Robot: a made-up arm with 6 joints.
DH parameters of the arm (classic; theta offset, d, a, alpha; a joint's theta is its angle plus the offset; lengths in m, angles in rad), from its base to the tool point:
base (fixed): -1.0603 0 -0.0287 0
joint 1: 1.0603 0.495 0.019 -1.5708
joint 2: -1.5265 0 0.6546 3.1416
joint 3: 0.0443 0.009 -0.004 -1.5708
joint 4: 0 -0.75 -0.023 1.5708
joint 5: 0 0.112 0 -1.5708
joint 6: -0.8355 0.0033 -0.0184 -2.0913
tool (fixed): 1.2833 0.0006 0 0
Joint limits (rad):
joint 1: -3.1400..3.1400
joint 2: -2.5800..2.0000
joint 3: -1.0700..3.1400
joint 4: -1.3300..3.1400
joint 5: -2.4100..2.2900
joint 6: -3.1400..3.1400
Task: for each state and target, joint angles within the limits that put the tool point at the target. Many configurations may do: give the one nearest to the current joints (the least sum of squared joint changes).
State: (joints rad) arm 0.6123 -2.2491 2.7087 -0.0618 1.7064 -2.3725
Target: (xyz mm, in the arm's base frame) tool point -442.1 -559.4 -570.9
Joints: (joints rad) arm 0.7736 -2.1893 2.3313 -0.1120 1.7232 -2.3825
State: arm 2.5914 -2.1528 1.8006 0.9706 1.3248 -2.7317
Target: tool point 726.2 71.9 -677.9
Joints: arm 3.0706 -2.5737 1.4892 0.9549 1.3251 -3.0084
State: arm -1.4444 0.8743 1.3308 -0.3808 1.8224 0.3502
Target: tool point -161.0 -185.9 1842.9
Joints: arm -1.7599 0.4232 2.1589 -0.2186 1.8496 0.3413
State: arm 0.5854 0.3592 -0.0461 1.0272 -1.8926 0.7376
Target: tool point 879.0 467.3 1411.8
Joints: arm 0.5306 0.4703 0.8390 1.1062 -1.9436 0.7612
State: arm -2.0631 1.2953 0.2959 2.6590 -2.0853 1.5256
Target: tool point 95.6 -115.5 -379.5
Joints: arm -1.5539 1.9941 -0.3035 2.8821 -2.1051 1.5576
